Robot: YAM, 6 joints.
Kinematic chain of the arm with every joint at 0, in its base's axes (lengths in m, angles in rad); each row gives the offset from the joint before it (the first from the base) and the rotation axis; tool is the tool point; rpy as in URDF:
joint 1: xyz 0 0 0.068 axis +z
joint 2: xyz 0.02 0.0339 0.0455 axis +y
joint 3: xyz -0.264 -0.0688 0 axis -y
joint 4: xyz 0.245 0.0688 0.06 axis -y
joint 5: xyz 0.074 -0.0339 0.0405 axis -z
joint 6: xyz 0.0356 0 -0.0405 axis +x
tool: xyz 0 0 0 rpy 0 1.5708 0
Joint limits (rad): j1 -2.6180..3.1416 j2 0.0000..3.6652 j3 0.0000..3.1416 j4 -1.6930..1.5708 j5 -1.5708..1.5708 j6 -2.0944..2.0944
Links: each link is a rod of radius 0.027 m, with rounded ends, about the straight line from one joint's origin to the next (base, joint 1, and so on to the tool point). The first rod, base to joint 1, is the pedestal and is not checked.
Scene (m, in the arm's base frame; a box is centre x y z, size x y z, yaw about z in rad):
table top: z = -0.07
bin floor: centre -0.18 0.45 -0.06 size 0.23 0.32 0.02 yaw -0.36
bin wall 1: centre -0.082 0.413 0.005 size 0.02 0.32 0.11 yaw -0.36
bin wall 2: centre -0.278 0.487 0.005 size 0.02 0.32 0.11 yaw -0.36
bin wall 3: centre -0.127 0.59 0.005 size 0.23 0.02 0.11 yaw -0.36
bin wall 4: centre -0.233 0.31 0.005 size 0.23 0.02 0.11 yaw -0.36
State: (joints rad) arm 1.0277 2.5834 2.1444 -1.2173 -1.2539 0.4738
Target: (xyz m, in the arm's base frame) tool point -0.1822 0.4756 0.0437
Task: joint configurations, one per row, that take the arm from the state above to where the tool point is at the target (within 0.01 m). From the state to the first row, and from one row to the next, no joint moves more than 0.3 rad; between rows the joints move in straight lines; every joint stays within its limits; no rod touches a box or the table.
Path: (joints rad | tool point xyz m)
1: 1.3084 2.5666 2.2012 -1.1852 -1.2597 0.4738 | 0.0953 0.4854 0.1407
2: 1.5891 2.5497 2.2580 -1.1531 -1.2655 0.4738 | -0.0431 0.5009 0.1638
3: 1.8698 2.5329 2.3148 -1.1209 -1.2712 0.4738 | -0.1822 0.4756 0.1878
4: 1.8702 2.7999 2.2657 -1.0597 -1.2514 0.4738 | -0.1822 0.4756 0.0437

